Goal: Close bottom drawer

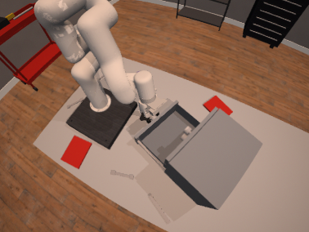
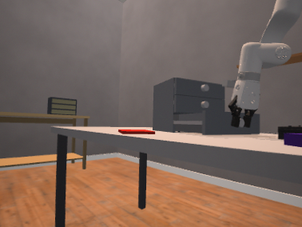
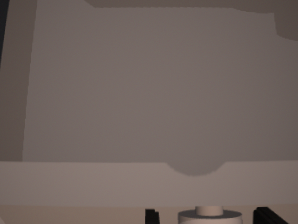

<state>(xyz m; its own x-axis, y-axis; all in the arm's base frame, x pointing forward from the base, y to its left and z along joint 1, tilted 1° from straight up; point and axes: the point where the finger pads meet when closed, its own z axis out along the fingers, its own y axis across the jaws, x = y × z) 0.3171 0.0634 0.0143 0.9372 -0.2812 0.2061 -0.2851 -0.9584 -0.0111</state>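
The bottom drawer is 130 mm ahead of my hand, 40 mm to the right of it and 20 mm below it. From my hand the other things lie so: purple block 250 mm behind, 200 mm to the left, 40 mm below.
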